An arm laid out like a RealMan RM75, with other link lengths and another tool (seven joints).
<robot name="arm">
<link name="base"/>
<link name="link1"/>
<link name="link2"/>
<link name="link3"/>
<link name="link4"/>
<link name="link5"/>
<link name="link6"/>
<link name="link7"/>
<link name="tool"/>
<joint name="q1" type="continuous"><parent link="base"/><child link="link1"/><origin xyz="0 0 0.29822" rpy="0 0 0"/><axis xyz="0 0 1"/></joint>
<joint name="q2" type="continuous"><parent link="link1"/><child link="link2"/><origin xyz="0 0 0" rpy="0 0 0"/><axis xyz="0 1 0"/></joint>
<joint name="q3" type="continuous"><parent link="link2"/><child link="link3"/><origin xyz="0 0 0.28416" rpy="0 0 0"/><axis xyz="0 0 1"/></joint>
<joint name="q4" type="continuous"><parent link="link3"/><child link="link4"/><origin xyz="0 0 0" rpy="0 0 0"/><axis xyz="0 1 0"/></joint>
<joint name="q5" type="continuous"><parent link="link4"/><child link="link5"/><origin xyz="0 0 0.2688" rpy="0 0 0"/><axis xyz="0 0 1"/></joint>
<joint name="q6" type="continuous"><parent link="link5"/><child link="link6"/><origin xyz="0 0 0" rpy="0 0 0"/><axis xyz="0 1 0"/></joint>
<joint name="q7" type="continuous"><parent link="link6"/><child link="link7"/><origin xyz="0 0 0.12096" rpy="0 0 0"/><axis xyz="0 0 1"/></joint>
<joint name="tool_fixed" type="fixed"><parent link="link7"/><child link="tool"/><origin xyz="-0.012 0.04 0.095" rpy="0 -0.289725 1.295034"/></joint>
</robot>
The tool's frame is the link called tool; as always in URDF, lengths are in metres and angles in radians. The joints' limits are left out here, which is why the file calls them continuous.
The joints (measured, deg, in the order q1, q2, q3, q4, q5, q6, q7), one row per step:
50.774, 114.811, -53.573, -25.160, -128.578, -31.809, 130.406
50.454, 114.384, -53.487, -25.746, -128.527, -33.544, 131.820
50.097, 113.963, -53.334, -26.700, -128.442, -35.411, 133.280
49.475, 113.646, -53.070, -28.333, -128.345, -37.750, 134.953
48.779, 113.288, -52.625, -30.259, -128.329, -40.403, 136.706
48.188, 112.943, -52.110, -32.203, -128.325, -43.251, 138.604
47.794, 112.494, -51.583, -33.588, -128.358, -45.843, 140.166
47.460, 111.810, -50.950, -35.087, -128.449, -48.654, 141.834
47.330, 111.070, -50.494, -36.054, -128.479, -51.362, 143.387
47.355, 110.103, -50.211, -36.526, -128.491, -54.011, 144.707
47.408, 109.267, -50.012, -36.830, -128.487, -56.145, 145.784
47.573, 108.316, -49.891, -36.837, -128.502, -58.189, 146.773
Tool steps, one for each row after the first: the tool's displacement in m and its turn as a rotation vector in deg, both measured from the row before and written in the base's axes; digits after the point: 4 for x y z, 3 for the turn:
-0.0002, -0.0012, 0.0041, -0.543, 1.373, -0.745
-0.0017, -0.0004, 0.0058, -0.383, 1.460, -0.576
-0.0030, -0.0010, 0.0073, -0.372, 1.787, -0.504
-0.0034, -0.0012, 0.0091, -0.383, 1.855, -0.461
-0.0046, -0.0015, 0.0090, -0.544, 1.975, -0.459
-0.0032, -0.0018, 0.0079, -0.683, 1.594, -0.467
-0.0035, -0.0012, 0.0109, -0.610, 1.495, -0.432
-0.0031, -0.0018, 0.0085, -0.958, 1.335, -0.486
-0.0020, -0.0021, 0.0079, -1.211, 0.971, -0.480
-0.0015, -0.0018, 0.0066, -1.008, 0.733, -0.429
-0.0010, -0.0017, 0.0063, -1.098, 0.555, -0.470

